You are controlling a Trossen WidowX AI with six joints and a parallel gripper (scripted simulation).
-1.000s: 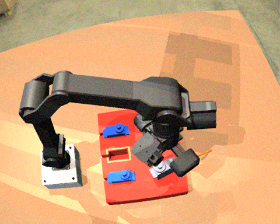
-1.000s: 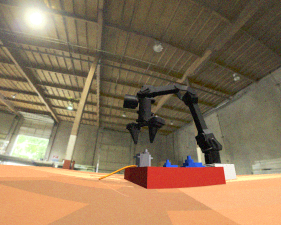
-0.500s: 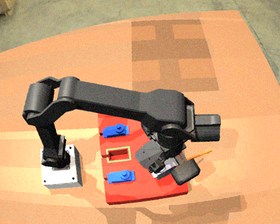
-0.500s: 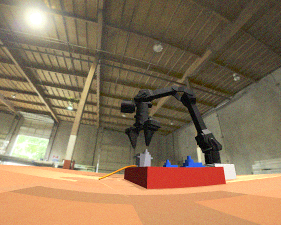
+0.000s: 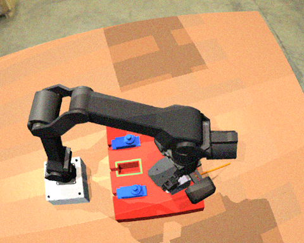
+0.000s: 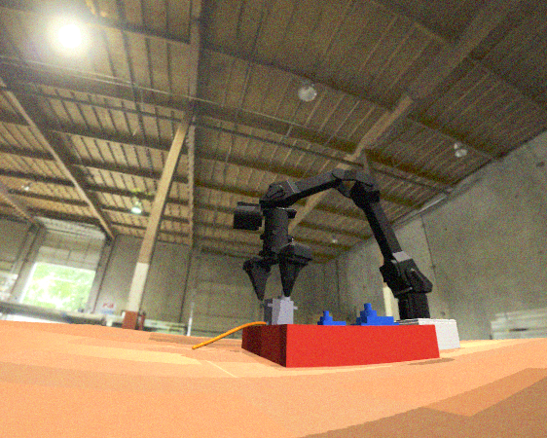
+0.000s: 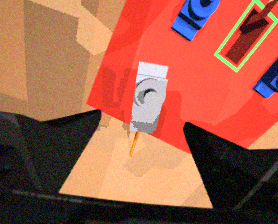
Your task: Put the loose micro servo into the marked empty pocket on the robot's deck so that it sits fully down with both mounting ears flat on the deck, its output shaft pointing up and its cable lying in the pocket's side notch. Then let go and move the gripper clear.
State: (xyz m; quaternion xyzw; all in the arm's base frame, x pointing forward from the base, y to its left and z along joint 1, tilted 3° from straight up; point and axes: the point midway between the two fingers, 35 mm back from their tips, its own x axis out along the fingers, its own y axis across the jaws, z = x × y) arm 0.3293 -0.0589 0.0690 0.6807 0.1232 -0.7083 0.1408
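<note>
The red deck lies 30 mm behind my gripper tip, 70 mm to the left of it and 80 mm below it.
</note>
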